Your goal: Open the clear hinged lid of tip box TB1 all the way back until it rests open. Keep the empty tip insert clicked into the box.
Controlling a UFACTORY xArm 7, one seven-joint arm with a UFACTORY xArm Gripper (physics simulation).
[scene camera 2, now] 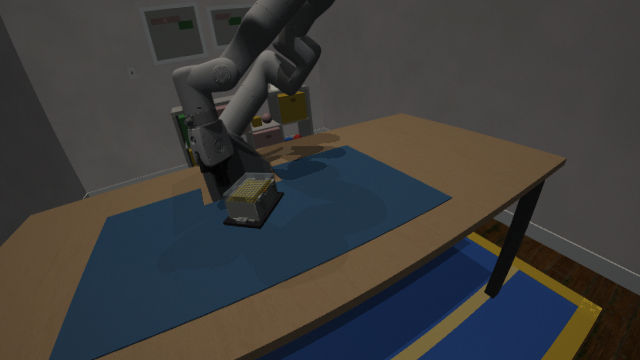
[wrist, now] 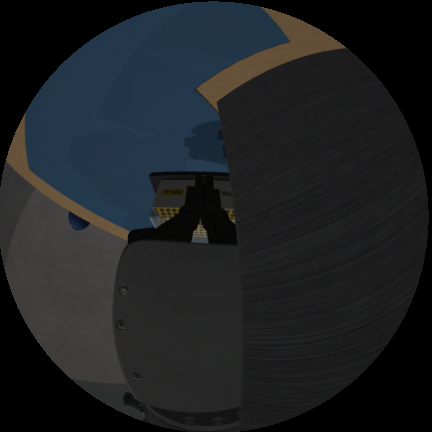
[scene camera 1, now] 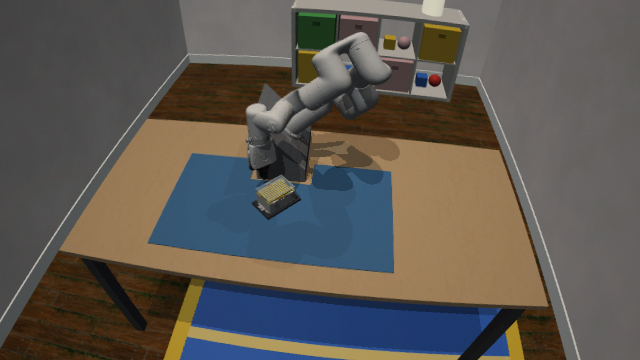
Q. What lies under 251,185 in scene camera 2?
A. A clear lid.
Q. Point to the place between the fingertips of my gripper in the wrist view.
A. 202,185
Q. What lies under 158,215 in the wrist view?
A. A clear lid.
